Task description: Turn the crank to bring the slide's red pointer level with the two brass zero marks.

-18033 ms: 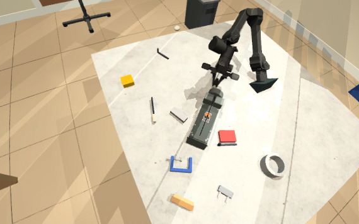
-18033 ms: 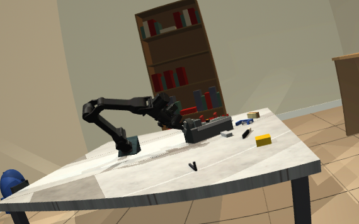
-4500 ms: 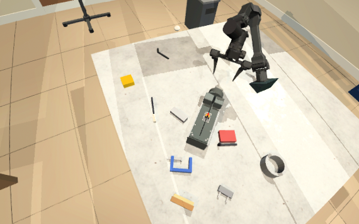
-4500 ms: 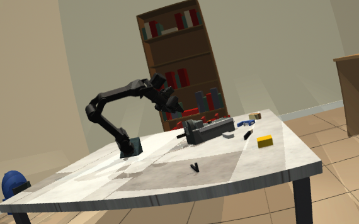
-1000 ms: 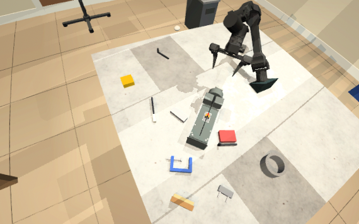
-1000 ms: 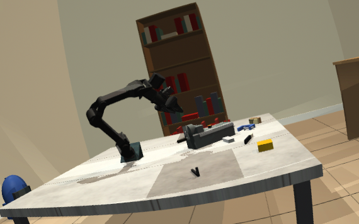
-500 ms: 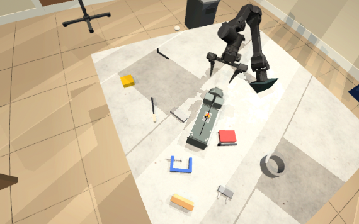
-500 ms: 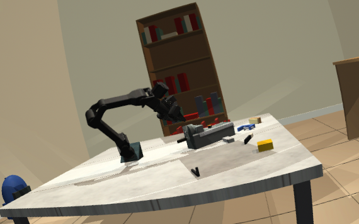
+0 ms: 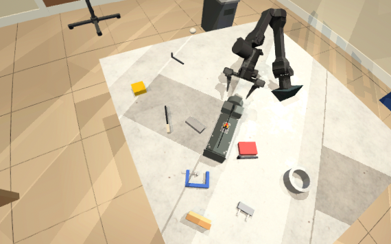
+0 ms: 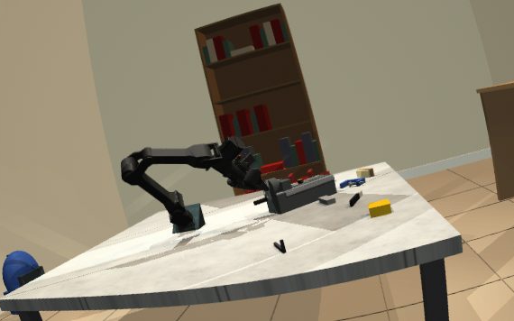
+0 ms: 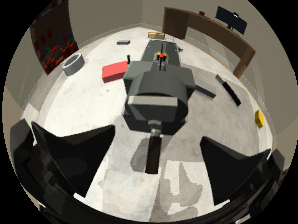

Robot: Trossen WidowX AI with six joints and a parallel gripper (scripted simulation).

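The crank handle is 40 mm below my gripper tip, 20 mm behind it and 10 mm to the right of it. Also, from my gripper tip: grey block 210 mm ahead, 90 mm below, 10 mm to the right; red pointer 130 mm ahead, 90 mm to the left, 20 mm below; red block 210 mm to the left, 90 mm below, 80 mm ahead.
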